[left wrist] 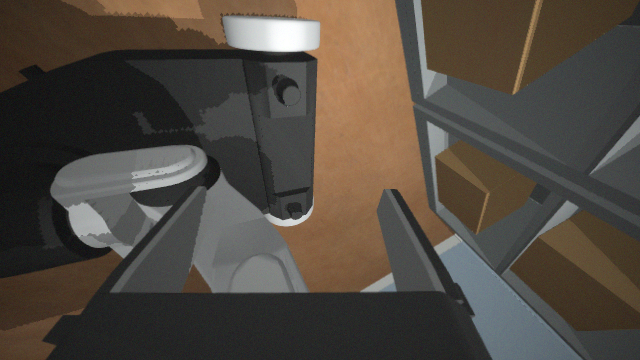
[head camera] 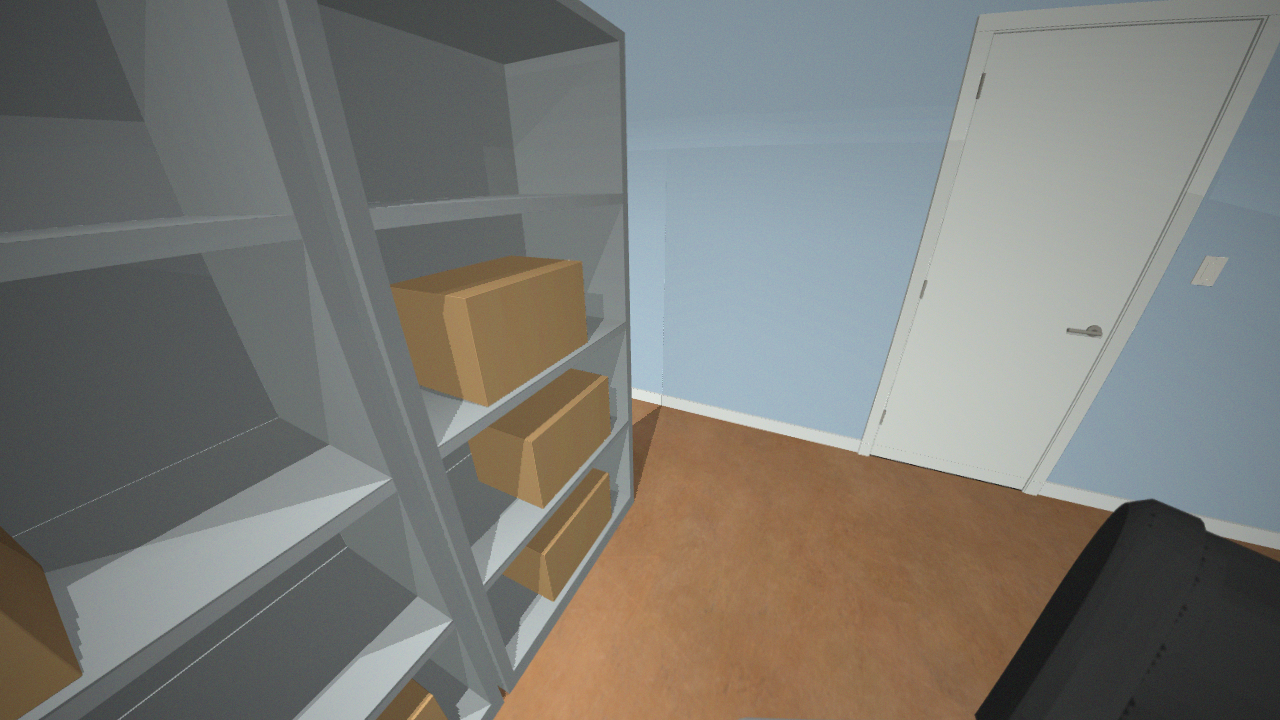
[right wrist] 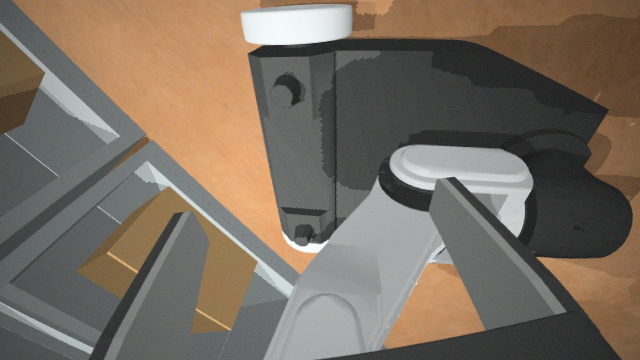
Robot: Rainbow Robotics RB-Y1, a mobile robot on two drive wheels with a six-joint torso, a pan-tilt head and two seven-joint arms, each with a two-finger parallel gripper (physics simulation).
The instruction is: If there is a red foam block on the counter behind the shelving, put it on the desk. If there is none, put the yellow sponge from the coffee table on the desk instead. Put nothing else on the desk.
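Places are measured from the robot's base along level axes (x right, y up, z back), in metres.
Pixels of known places: left gripper, fingertip midpoint: (left wrist: 296, 199); right gripper, fingertip midpoint: (right wrist: 317, 211).
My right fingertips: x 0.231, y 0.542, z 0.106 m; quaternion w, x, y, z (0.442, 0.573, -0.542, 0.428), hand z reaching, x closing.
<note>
Behind a point stands the place of what it marks.
Grey shelving (head camera: 347, 268) {x -0.050, y 1.360, z -0.590 m} (left wrist: 500, 150) {x -0.032, y 0.362, z -0.562 m} (right wrist: 70, 192) {x -0.058, y 0.268, z -0.603 m} stands at the left in the head view, at the right in the left wrist view and at the lower left in the right wrist view. The counter, desk, coffee table, red foam block and yellow sponge do not show in these views. My left gripper (left wrist: 296, 199) {x -0.212, y 0.551, z 0.068 m} is open, with no object between its fingers. My right gripper (right wrist: 317, 211) {x 0.231, y 0.542, z 0.106 m} is open too, with no object between its fingers; a shelf box shows beyond one finger.
Brown boxes (head camera: 528, 335) (left wrist: 505, 45) {x -0.270, y 0.310, z -0.430 m} (right wrist: 220, 260) sit on the shelves. Past the shelving's far end are brown floor (head camera: 760, 555) {x 1.050, y 0.000, z -0.475 m} and a blue wall (head camera: 778, 295) {x 1.779, y 0.905, z -1.142 m} with a closed white door (head camera: 1056, 223) {x 2.341, y 1.359, z -0.212 m}. My dark right arm (head camera: 1154, 608) {x 0.190, y 1.363, z 0.182 m} shows at the lower right.
</note>
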